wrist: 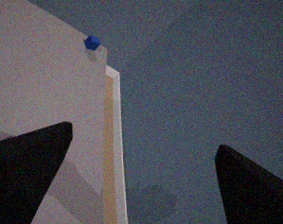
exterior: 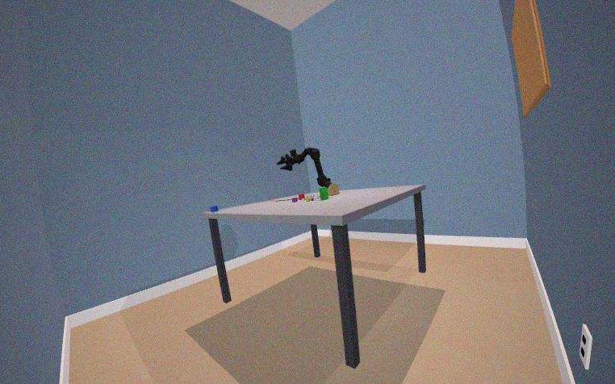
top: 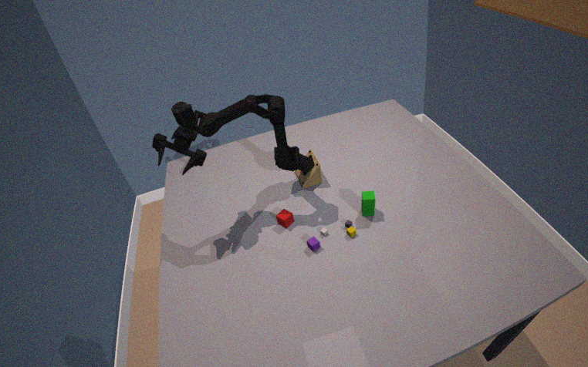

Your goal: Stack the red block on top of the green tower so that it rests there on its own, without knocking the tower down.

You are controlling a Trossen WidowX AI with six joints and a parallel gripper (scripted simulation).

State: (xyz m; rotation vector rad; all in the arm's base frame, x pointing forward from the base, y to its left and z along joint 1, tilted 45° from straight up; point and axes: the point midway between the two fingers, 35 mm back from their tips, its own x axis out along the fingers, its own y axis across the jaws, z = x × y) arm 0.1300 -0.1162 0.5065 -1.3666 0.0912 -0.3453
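The red block lies 32 cm to the left of my gripper tip, 29 cm below it and 3 cm ahead of it. Also, from my gripper tip: small dark cube: 53 cm to the left, 30 cm below, 11 cm ahead; then purple cube: 40 cm to the left, 30 cm below, 17 cm ahead; then small white cube: 44 cm to the left, 30 cm below, 12 cm ahead.
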